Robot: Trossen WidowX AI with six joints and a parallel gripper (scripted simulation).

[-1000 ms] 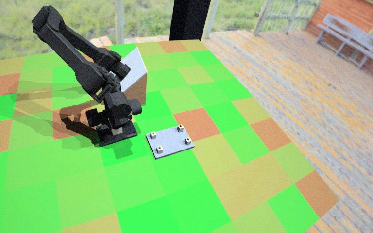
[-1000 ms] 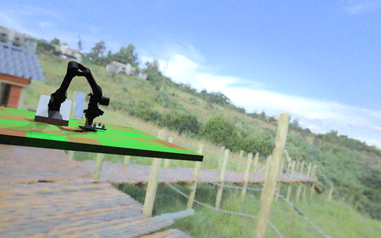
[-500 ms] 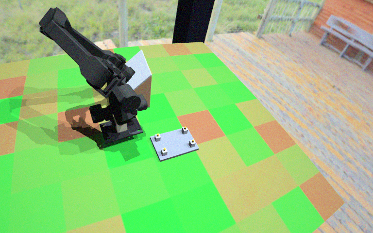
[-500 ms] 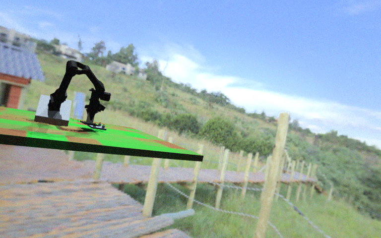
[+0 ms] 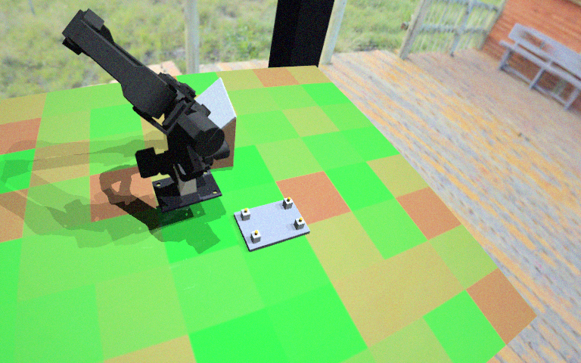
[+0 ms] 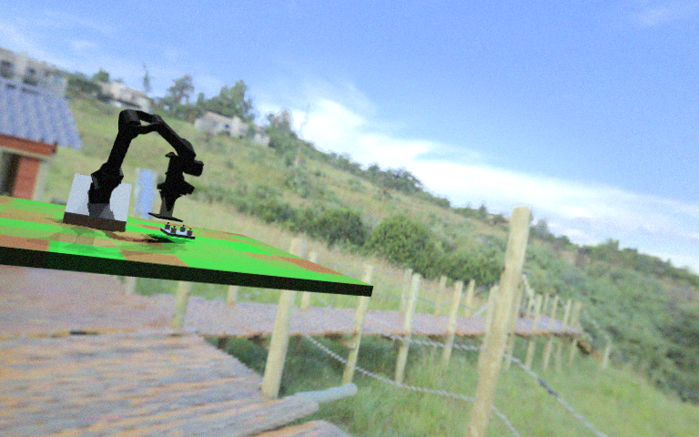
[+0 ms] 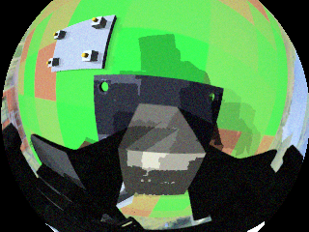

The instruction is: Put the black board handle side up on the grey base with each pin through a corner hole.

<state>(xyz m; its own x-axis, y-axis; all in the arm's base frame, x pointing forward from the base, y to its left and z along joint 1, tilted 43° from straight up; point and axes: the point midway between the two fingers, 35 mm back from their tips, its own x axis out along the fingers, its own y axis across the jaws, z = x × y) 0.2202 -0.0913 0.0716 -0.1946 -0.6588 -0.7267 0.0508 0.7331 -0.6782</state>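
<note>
My gripper tip is now 130 mm short of the grey base, 170 mm to the right of it and 100 mm above it. From my gripper tip the other things lie so: flat black board (10 mm below).
</note>
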